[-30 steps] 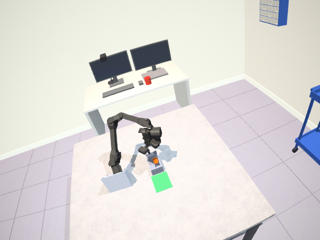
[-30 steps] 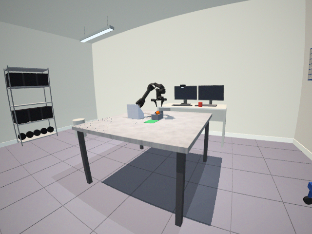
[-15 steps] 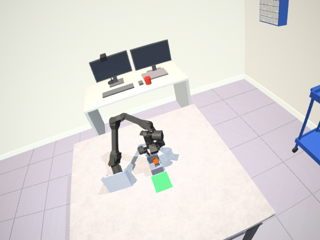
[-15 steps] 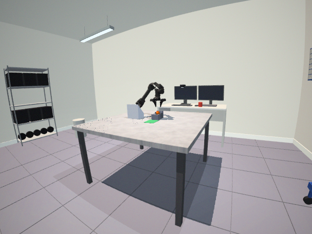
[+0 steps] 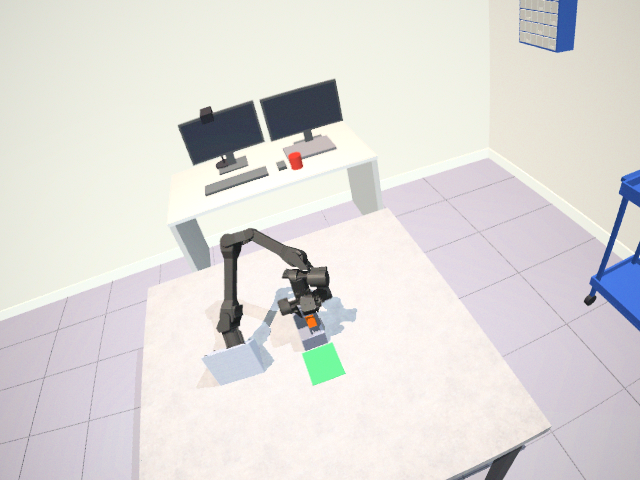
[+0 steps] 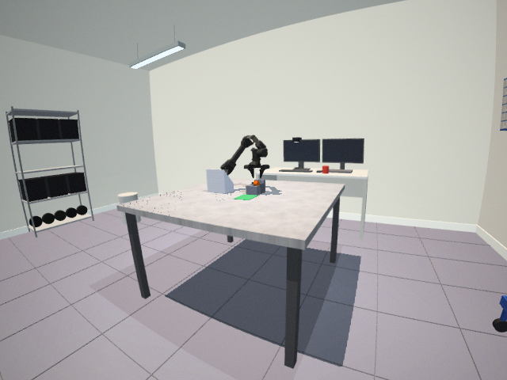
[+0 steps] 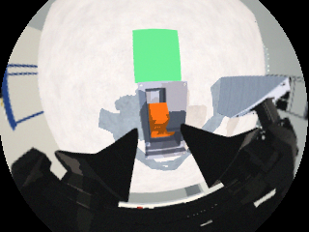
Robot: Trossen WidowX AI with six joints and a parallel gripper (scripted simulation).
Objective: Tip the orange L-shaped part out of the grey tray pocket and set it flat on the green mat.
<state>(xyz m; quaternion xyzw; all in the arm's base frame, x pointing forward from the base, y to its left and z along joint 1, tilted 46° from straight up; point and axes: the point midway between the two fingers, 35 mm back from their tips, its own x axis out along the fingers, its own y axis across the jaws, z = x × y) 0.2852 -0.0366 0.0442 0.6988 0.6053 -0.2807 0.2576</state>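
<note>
My gripper tip is 10 mm past the orange L-shaped part, 40 mm to the right of it and 70 mm above it. From my gripper tip the other things lie so: green mat 30 mm behind, 140 mm to the right, 130 mm below.
</note>
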